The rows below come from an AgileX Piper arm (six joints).
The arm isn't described. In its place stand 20 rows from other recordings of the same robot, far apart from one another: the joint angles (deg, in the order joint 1, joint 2, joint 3, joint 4, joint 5, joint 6), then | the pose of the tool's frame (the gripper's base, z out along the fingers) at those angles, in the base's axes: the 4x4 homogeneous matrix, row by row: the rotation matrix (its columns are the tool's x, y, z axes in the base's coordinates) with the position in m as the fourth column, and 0 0 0 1 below.
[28.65, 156.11, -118.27, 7.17, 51.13, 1.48] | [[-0.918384 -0.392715 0.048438 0.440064], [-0.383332 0.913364 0.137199 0.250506], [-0.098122 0.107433 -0.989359 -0.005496], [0 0 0 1]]
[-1.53, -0.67, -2.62, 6.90, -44.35, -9.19] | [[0.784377 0.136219 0.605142 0.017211], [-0.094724 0.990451 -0.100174 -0.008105], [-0.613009 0.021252 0.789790 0.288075], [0 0 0 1]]
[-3.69, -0.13, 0.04, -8.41, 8.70, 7.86] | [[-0.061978 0.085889 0.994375 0.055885], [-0.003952 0.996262 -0.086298 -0.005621], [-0.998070 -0.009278 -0.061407 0.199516], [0 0 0 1]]
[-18.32, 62.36, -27.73, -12.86, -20.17, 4.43] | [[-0.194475 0.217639 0.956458 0.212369], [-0.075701 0.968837 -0.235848 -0.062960], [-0.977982 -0.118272 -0.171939 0.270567], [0 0 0 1]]
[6.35, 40.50, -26.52, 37.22, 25.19, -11.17] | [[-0.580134 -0.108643 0.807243 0.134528], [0.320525 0.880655 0.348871 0.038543], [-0.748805 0.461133 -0.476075 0.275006], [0 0 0 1]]
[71.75, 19.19, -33.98, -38.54, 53.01, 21.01] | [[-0.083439 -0.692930 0.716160 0.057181], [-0.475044 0.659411 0.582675 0.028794], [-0.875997 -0.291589 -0.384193 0.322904], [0 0 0 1]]
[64.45, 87.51, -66.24, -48.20, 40.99, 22.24] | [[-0.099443 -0.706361 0.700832 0.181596], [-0.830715 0.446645 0.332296 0.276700], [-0.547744 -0.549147 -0.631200 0.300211], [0 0 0 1]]
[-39.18, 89.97, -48.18, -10.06, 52.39, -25.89] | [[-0.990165 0.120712 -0.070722 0.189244], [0.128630 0.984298 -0.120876 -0.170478], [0.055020 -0.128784 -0.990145 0.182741], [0 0 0 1]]
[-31.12, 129.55, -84.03, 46.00, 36.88, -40.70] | [[-0.799995 0.313243 0.511748 0.401404], [0.463393 0.864357 0.195328 -0.196444], [-0.381148 0.393402 -0.836637 0.093812], [0 0 0 1]]
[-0.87, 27.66, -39.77, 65.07, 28.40, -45.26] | [[-0.049754 -0.420022 0.906149 0.083448], [0.262867 0.869778 0.417597 0.037986], [-0.963548 0.258974 0.067135 0.389179], [0 0 0 1]]
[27.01, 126.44, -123.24, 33.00, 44.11, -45.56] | [[-0.263739 -0.834657 0.483517 0.443799], [-0.499224 0.547020 0.671971 0.264945], [-0.825359 -0.064159 -0.560952 0.306036], [0 0 0 1]]
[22.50, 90.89, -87.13, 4.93, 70.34, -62.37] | [[-0.066114 -0.952120 0.298489 0.298058], [-0.968281 0.133458 0.211235 0.131431], [-0.240957 -0.275056 -0.930744 0.347460], [0 0 0 1]]
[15.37, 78.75, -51.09, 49.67, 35.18, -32.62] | [[-0.796628 -0.377242 0.472305 0.257656], [-0.036527 0.809969 0.585334 0.112276], [-0.603365 0.449042 -0.659023 0.271206], [0 0 0 1]]
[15.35, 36.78, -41.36, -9.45, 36.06, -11.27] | [[-0.343125 -0.307775 0.887434 0.119843], [-0.429087 0.891810 0.143386 0.023778], [-0.835553 -0.331587 -0.438065 0.346545], [0 0 0 1]]
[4.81, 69.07, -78.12, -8.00, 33.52, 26.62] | [[-0.312165 0.101226 0.944620 0.258454], [0.314916 0.949117 0.002361 0.014730], [-0.896315 0.298212 -0.328159 0.452886], [0 0 0 1]]
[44.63, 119.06, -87.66, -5.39, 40.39, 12.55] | [[-0.746786 -0.580752 0.324093 0.317923], [-0.531353 0.814075 0.234404 0.306060], [-0.399967 0.002842 -0.916525 0.175874], [0 0 0 1]]
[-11.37, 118.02, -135.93, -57.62, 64.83, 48.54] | [[-0.209856 0.883713 0.418345 0.419608], [0.209001 0.458528 -0.863754 -0.155325], [-0.955133 -0.093829 -0.280922 0.446444], [0 0 0 1]]
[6.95, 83.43, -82.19, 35.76, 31.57, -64.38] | [[-0.108037 -0.540264 0.834531 0.328892], [-0.533388 0.739893 0.409945 0.068139], [-0.838943 -0.400840 -0.368107 0.412833], [0 0 0 1]]
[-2.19, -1.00, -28.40, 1.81, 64.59, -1.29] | [[-0.502490 0.009054 0.864536 -0.009808], [0.010257 0.999937 -0.004510 0.002973], [-0.864522 0.006601 -0.502551 0.270742], [0 0 0 1]]
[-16.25, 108.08, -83.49, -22.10, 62.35, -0.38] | [[-0.989349 0.131586 0.062246 0.358919], [0.100113 0.925503 -0.365270 -0.136204], [-0.105673 -0.355148 -0.928818 0.231574], [0 0 0 1]]
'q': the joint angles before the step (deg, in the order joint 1, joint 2, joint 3, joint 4, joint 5, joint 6). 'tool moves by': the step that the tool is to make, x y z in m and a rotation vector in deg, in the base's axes. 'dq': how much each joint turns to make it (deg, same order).
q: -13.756 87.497 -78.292 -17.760 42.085 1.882
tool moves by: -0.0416 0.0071 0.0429 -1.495 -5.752 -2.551
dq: 0.005 -8.928 0.832 -1.900 2.859 2.513
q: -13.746 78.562 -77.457 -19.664 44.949 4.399
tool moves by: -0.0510 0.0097 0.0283 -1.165 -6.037 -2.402
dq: -0.002 -10.243 3.578 -2.034 1.343 2.907
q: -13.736 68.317 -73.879 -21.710 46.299 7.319
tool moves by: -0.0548 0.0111 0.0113 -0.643 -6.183 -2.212
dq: 0.003 -11.192 5.879 -2.064 0.127 3.445
